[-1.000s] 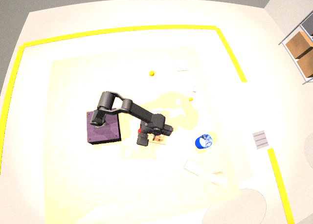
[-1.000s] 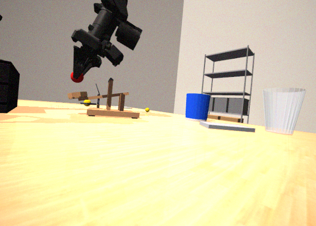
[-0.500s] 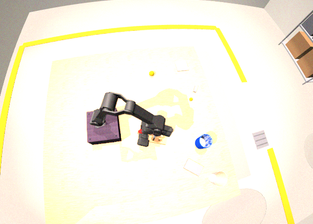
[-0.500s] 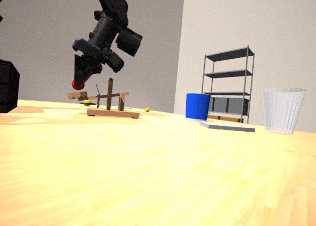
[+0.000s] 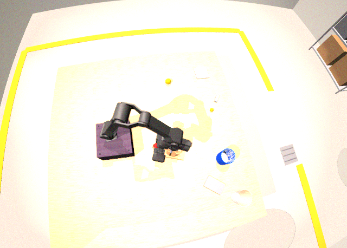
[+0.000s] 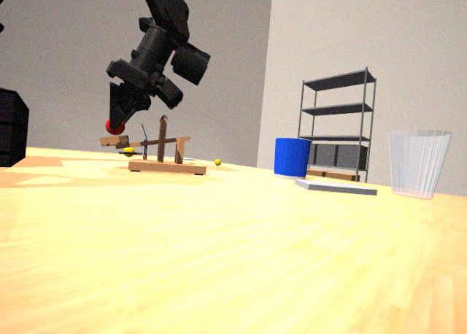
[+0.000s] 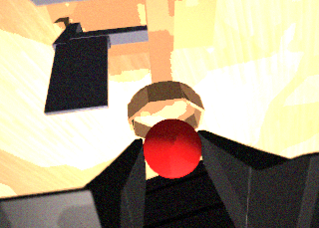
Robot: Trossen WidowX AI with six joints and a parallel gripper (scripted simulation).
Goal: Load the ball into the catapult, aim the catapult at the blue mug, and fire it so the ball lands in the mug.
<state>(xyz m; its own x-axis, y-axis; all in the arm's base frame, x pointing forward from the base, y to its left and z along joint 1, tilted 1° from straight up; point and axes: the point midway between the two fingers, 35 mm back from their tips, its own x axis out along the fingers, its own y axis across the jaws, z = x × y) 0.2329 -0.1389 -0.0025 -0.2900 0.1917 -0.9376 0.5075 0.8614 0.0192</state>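
The red ball is right at my gripper tip. From my gripper tip the other things lie so: wooden catapult: 6 cm ahead, 2 cm to the right, 2 cm below; then flat grey tile: 25 cm ahead, 33 cm to the right, 7 cm below; then blue mug: 36 cm ahead, 20 cm to the right, 4 cm below.
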